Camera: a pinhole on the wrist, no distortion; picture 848 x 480 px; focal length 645.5 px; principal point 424.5 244.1 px. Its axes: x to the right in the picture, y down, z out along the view. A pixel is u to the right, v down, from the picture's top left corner.
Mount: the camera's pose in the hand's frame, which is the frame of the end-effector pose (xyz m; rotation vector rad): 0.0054 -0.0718 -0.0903 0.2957 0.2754 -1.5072
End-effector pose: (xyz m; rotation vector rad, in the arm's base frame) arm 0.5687 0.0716 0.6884 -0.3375 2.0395 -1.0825
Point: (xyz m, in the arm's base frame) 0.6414 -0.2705 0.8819
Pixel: 711.8 295.7
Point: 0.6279 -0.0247 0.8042
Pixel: 458.0 47.8
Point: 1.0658 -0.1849 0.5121
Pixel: 32.9 155.1
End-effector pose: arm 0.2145 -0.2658 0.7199 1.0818 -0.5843 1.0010
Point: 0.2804 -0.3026 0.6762
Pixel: 238.9 110.5
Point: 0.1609 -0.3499 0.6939
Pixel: outside the picture
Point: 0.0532 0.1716 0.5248
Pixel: behind the camera
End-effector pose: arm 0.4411 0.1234 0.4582 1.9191 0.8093 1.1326
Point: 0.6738 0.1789 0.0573
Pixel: 551.3 192.2
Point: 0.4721 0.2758 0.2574
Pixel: 801.5 379.8
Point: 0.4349 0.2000 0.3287
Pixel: 604.3 232.2
